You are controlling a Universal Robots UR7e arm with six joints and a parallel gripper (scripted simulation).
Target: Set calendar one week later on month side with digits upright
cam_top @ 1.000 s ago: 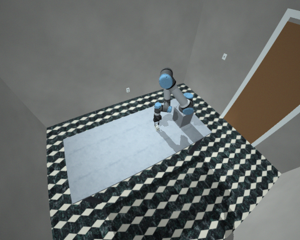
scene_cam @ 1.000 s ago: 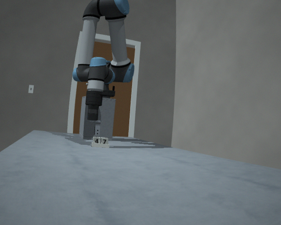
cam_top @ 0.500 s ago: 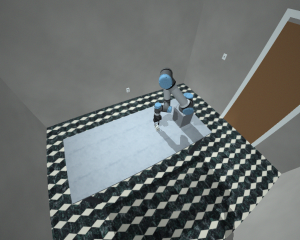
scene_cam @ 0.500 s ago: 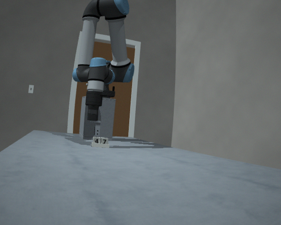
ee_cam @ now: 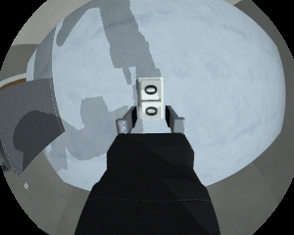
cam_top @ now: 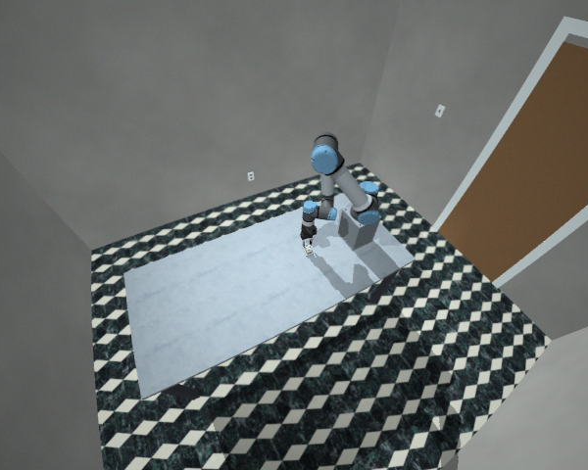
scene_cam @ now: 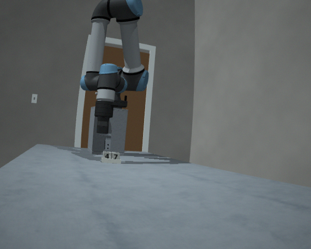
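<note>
The white calendar tray lies 2 cm to the left of my hand and 6 cm below it.
</note>
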